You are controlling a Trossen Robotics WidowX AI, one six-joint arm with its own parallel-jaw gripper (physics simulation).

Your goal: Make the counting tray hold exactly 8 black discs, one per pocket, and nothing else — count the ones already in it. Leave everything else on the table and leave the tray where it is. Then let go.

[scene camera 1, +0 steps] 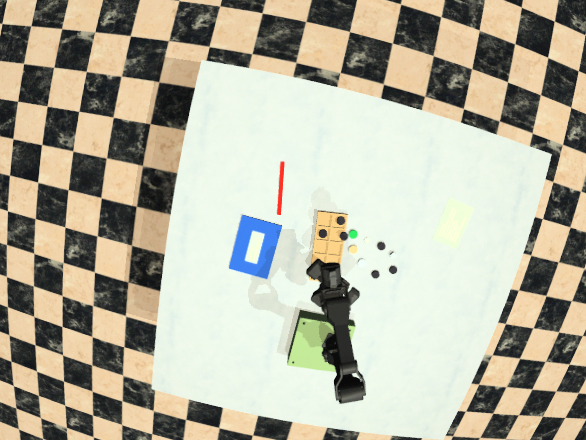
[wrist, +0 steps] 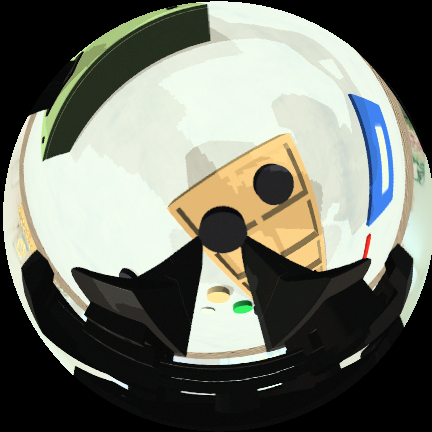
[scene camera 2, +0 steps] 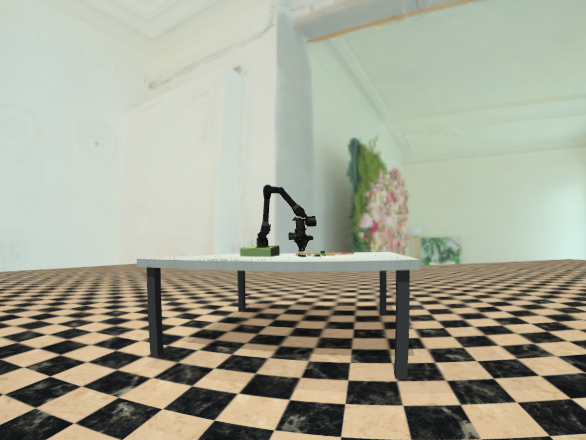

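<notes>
The orange counting tray (scene camera 1: 329,255) (wrist: 296,231) lies in the middle of the table. In the overhead view three black discs (scene camera 1: 340,220) (scene camera 1: 323,233) (scene camera 1: 344,236) sit in its far pockets. My gripper (scene camera 1: 323,265) (scene camera 2: 300,243) (wrist: 221,241) hangs over the tray's near end. It is shut on a black disc (wrist: 222,228) and holds it above a near pocket. Another black disc (wrist: 273,183) sits in the pocket beside it. Loose black discs (scene camera 1: 380,245) (scene camera 1: 392,269) (scene camera 1: 375,274) lie to the right of the tray.
A green disc (scene camera 1: 353,233) (wrist: 241,307), a cream disc (scene camera 1: 352,249) (wrist: 219,294) and small white discs (scene camera 1: 360,260) lie beside the tray. There are also a blue mat (scene camera 1: 239,249) (wrist: 372,160), a red line (scene camera 1: 281,188), the green arm base (scene camera 1: 304,345) and a pale patch (scene camera 1: 454,222).
</notes>
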